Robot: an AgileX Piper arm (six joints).
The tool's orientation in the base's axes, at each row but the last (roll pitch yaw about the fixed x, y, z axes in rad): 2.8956, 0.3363, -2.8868; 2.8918, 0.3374, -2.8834; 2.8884, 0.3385, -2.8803; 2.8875, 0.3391, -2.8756; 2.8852, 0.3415, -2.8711; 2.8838, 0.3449, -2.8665; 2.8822, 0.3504, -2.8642; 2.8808, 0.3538, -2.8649; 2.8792, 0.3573, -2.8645; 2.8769, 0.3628, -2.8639; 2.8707, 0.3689, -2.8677; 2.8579, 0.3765, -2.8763; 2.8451, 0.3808, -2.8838
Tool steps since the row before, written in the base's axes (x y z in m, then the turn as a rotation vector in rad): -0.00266, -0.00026, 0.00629, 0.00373, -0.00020, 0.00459; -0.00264, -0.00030, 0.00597, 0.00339, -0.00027, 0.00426; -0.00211, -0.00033, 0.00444, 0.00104, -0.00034, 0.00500; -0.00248, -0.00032, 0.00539, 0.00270, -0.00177, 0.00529; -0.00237, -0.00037, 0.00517, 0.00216, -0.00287, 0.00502; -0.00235, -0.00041, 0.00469, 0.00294, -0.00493, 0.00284; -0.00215, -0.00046, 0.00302, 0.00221, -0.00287, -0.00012; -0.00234, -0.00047, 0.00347, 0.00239, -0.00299, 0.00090; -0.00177, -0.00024, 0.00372, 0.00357, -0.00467, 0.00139; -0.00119, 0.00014, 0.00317, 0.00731, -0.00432, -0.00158; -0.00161, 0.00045, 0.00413, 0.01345, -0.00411, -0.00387; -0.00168, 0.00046, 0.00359, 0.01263, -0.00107, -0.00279; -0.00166, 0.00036, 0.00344, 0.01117, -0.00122, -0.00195
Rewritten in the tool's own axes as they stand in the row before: 0.00042, 0.00206, -0.00650, -0.00487, -0.00033, -0.00334; 0.00050, 0.00198, -0.00621, -0.00444, -0.00036, -0.00314; 0.00053, 0.00144, -0.00468, -0.00253, 0.00053, -0.00442; 0.00054, 0.00182, -0.00563, -0.00378, -0.00126, -0.00475; 0.00051, 0.00171, -0.00541, -0.00292, -0.00215, -0.00500; 0.00065, 0.00157, -0.00498, -0.00236, -0.00481, -0.00351; 0.00102, 0.00106, -0.00343, -0.00122, -0.00340, -0.00031; 0.00103, 0.00123, -0.00389, -0.00170, -0.00332, -0.00123; 0.00036, 0.00131, -0.00390, -0.00251, -0.00514, -0.00195; -0.00009, 0.00132, -0.00312, -0.00490, -0.00687, 0.00182; -0.00016, 0.00201, -0.00398, -0.00965, -0.00943, 0.00556; 0.00008, 0.00194, -0.00349, -0.01005, -0.00612, 0.00548; 0.00013, 0.00184, -0.00337, -0.00901, -0.00552, 0.00428
